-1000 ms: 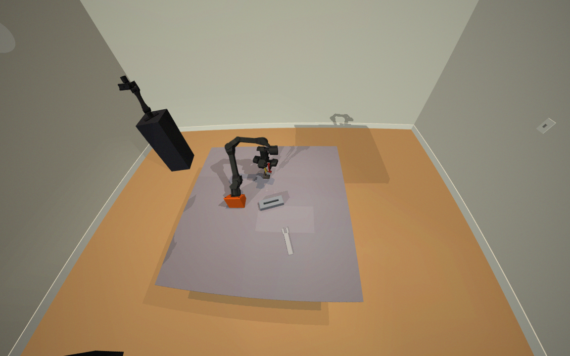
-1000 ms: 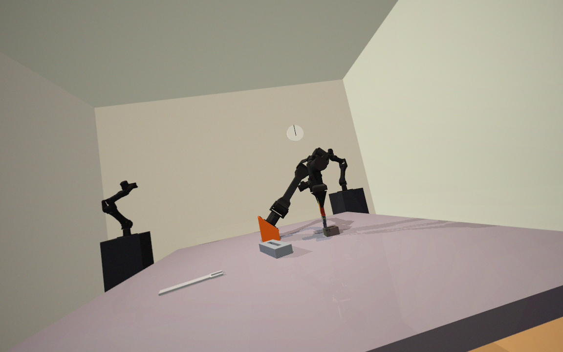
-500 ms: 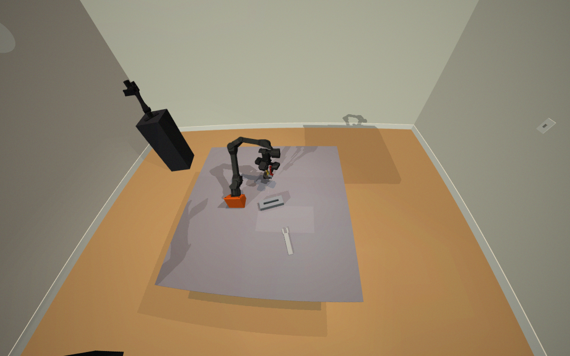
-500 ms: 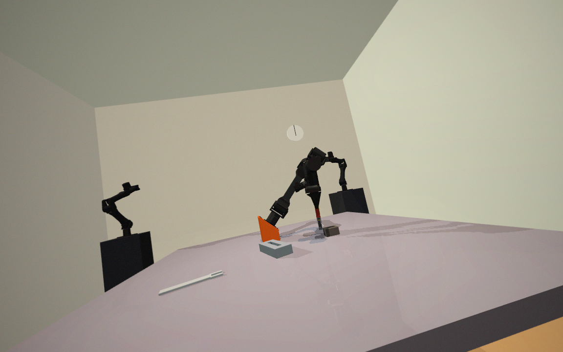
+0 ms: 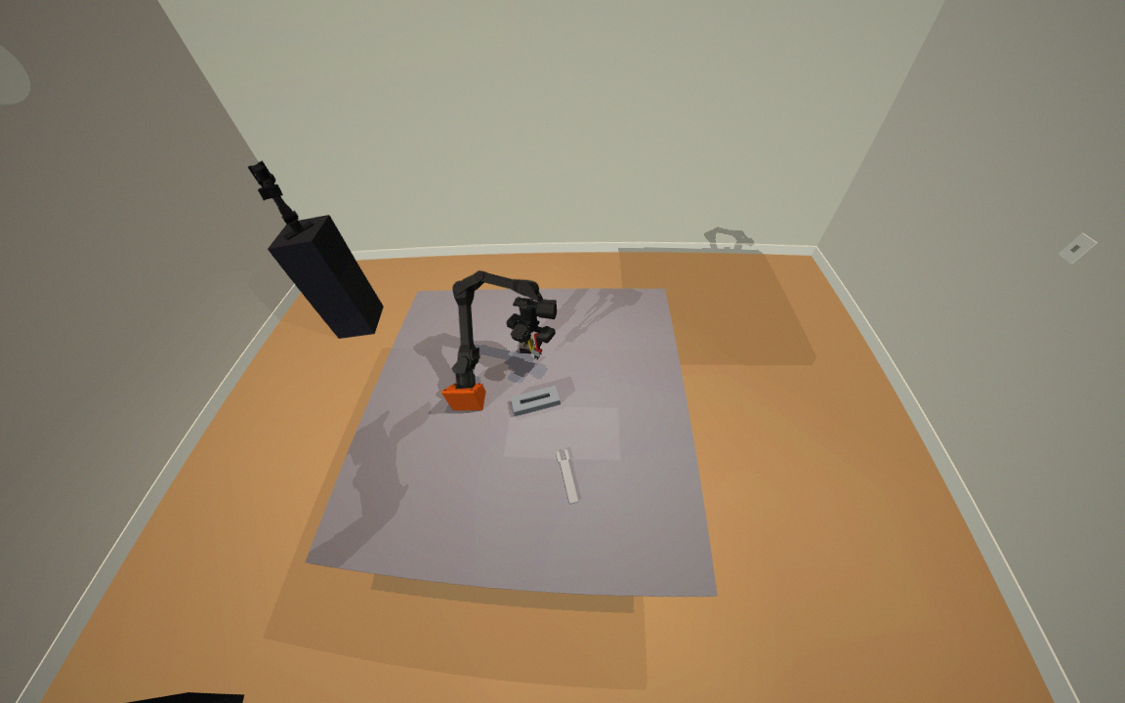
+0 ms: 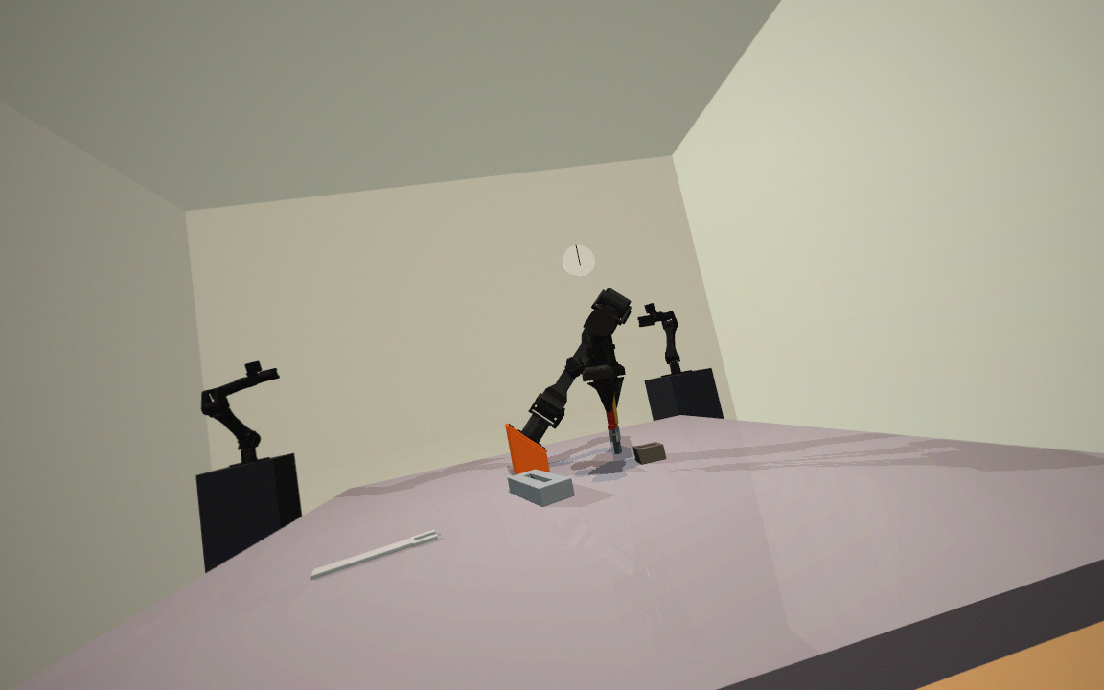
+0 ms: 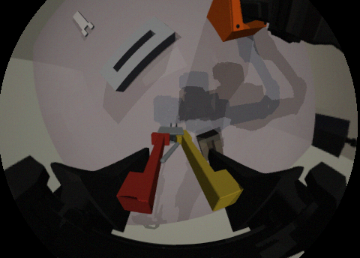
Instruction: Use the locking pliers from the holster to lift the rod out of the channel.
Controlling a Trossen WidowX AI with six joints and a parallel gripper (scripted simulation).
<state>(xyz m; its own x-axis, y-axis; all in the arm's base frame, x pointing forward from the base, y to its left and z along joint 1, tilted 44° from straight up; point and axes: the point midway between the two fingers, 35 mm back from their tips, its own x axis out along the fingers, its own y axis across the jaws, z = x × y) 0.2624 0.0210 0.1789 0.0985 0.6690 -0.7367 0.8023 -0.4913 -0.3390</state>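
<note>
Right now the grey channel block is 10 mm behind my gripper tip, 190 mm to the right of it and 120 mm below it. Round my gripper tip: brown holster (40 mm behind, 90 mm to the left, 130 mm below); yellow handle (10 mm behind, 10 mm to the left); dark rod (10 mm behind, 190 mm to the right, 130 mm below).
</note>
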